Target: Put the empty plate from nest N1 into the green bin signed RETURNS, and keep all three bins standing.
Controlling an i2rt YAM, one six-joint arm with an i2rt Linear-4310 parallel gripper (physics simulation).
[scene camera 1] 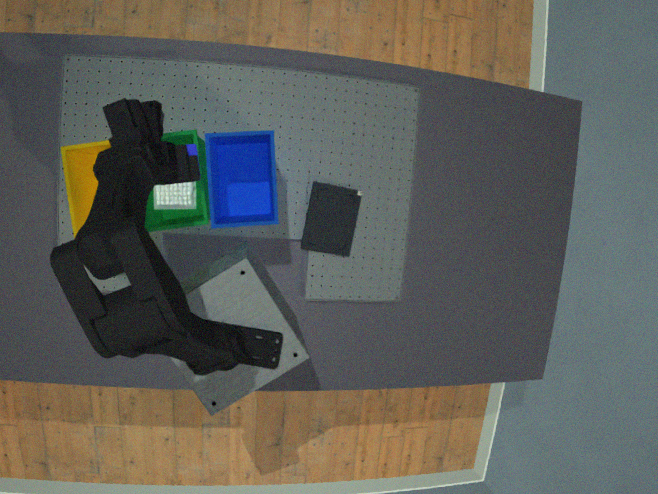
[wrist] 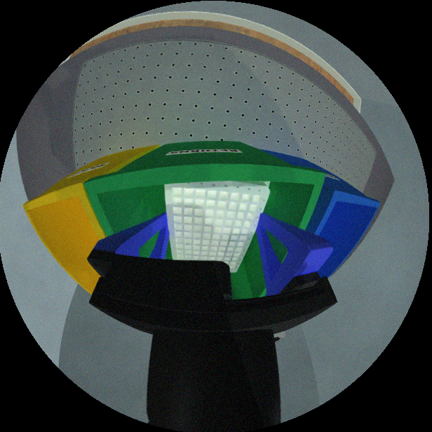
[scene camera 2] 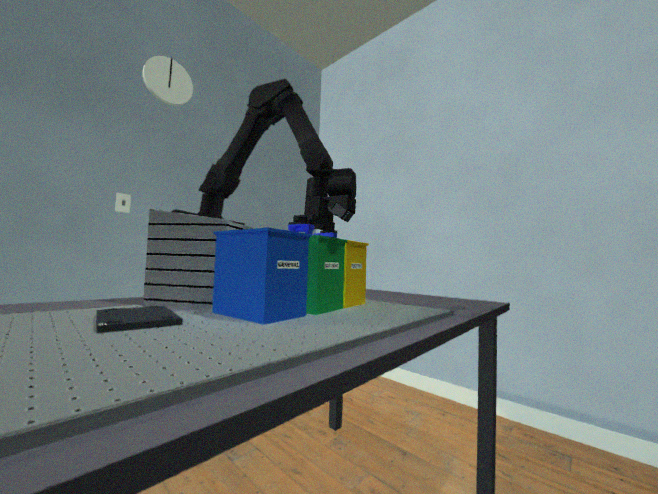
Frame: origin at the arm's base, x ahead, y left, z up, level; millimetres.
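Seen in the pictures: gripper, fingertip midpoint: [scene camera 1: 174,167]; arm's base, origin of the base link: [scene camera 1: 228,341] [scene camera 2: 209,220].
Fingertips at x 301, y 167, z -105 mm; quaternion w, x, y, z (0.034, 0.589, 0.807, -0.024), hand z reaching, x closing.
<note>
Offsets run from my fingertips to a thing's top centre. Level surfaces: height alone.
The empty white plate {20 mm back, 4 mm right, 13 mm up} [scene camera 1: 174,195] [wrist: 210,222], with its grid of wells, is between the blue fingers of my gripper [scene camera 2: 314,230] [wrist: 212,216], which is shut on it. The plate is in the mouth of the green bin {28 mm back, 3 mm right, 51 mm up} [scene camera 1: 203,212] [scene camera 2: 326,281] [wrist: 200,172]; the bin's wall hides most of it in scene camera 2, where the fingers are at about rim height. The sign RETURNS [wrist: 205,151] shows on the green bin. The blue bin {2 mm ahead, 140 mm right, 51 mm up} [scene camera 1: 275,186] [scene camera 2: 260,276] and the yellow bin {67 mm back, 124 mm left, 51 mm up} [scene camera 1: 68,186] [scene camera 2: 355,281] stand upright on either side. The arm hides part of the green bin from above.
A grey striped block [scene camera 1: 239,303] [scene camera 2: 180,258] bears the arm's base behind the bins. A flat dark box {51 mm back, 360 mm right, 114 mm down} [scene camera 1: 331,219] [scene camera 2: 138,317] lies beyond the blue bin on the perforated board {129 mm down} [scene camera 1: 366,132] [wrist: 150,100]. The three bins stand close together.
</note>
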